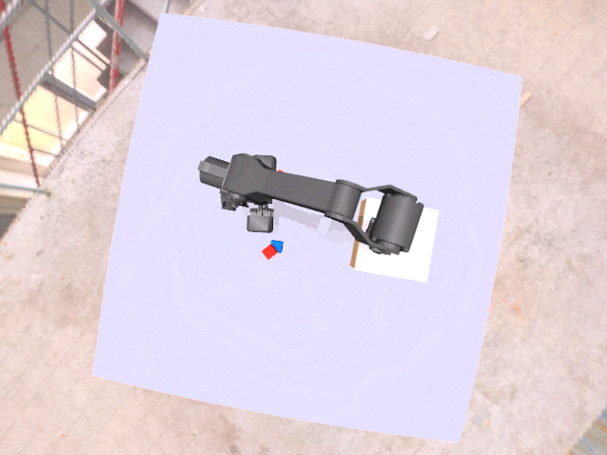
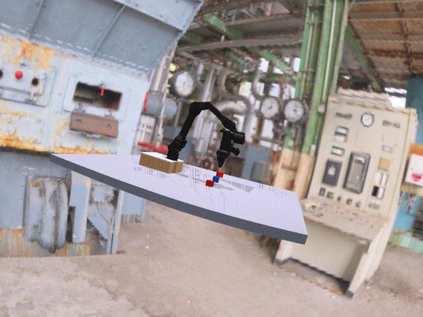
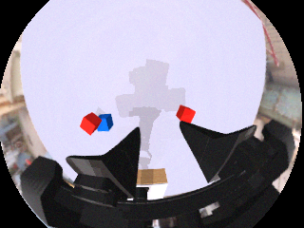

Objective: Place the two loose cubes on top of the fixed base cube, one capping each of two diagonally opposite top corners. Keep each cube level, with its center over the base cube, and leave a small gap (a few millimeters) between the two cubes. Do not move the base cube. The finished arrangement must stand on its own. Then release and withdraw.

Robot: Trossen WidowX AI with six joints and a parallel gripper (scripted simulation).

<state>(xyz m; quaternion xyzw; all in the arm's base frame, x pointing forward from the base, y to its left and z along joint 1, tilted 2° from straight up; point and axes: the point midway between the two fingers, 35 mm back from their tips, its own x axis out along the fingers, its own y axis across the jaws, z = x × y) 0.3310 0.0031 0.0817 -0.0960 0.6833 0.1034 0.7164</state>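
Now: gripper tip 60 mm past the blue cube, 130 mm to the right of it and 90 mm above it.
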